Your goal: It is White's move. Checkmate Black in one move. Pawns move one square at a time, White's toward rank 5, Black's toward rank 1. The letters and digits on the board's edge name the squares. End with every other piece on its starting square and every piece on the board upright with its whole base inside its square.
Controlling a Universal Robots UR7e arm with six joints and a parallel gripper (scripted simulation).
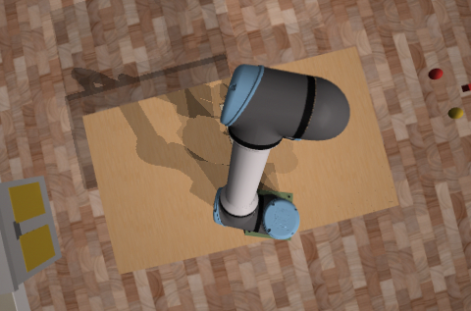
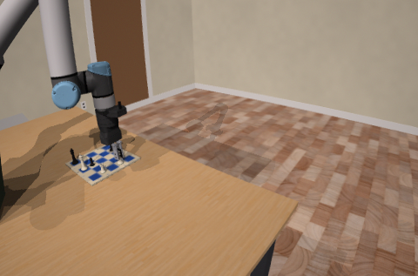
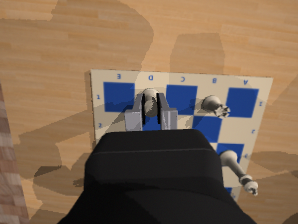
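The chessboard lies 50 mm behind my hand, 70 mm to the left of it and 40 mm below it. Round my hand: white piece 120 mm behind, 70 mm to the left, 10 mm below; then tall black piece 130 mm behind, 140 mm to the left, 10 mm below.
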